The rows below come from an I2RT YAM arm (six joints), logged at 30 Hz.
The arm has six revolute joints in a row. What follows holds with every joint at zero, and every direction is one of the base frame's. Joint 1 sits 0.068 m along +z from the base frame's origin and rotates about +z. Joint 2 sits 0.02 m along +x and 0.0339 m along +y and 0.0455 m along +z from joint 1 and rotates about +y. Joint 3 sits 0.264 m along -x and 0.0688 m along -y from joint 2 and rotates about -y. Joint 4 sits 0.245 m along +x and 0.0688 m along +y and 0.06 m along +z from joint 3 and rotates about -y. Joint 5 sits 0.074 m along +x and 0.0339 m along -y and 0.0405 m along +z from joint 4 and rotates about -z. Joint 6 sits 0.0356 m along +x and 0.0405 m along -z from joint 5 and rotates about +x. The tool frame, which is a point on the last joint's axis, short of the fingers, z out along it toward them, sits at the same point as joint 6; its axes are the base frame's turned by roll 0, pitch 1.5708 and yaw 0 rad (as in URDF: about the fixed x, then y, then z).
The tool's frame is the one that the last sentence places.
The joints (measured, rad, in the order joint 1, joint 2, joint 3, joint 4, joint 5, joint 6), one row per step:
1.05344 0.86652 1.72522 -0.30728 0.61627 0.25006
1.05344 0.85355 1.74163 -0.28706 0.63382 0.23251
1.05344 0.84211 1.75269 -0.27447 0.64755 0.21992
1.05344 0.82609 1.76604 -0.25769 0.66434 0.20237
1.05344 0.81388 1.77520 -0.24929 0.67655 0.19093
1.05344 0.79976 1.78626 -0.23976 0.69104 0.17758
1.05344 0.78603 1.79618 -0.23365 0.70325 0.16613
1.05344 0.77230 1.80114 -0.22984 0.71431 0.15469
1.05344 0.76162 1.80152 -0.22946 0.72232 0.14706
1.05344 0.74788 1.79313 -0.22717 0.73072 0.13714
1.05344 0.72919 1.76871 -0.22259 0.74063 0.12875
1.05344 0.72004 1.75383 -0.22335 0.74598 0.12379
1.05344 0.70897 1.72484 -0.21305 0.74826 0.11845
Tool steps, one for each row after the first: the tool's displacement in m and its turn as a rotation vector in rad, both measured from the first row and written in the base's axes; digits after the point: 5 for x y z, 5 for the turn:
-0.00566 -0.01097 0.00512 0.03301 -0.02151 -0.02247
-0.01014 -0.01963 0.00825 0.05681 -0.03539 -0.03954
-0.01621 -0.03127 0.01184 0.08723 -0.05355 -0.06135
-0.02062 -0.03971 0.01379 0.10732 -0.06396 -0.07656
-0.02583 -0.04967 0.01584 0.13098 -0.07531 -0.09441
-0.03074 -0.05896 0.01723 0.15136 -0.08461 -0.10947
-0.03484 -0.06678 0.01752 0.16503 -0.09086 -0.12355
-0.03742 -0.07174 0.01697 0.17116 -0.09290 -0.13339
-0.03944 -0.07574 0.01509 0.17205 -0.09340 -0.14461
-0.04021 -0.07762 0.01078 0.16669 -0.08879 -0.15618
-0.04000 -0.07755 0.00801 0.15809 -0.08389 -0.16262
-0.03851 -0.07505 0.00388 0.14725 -0.08045 -0.16692

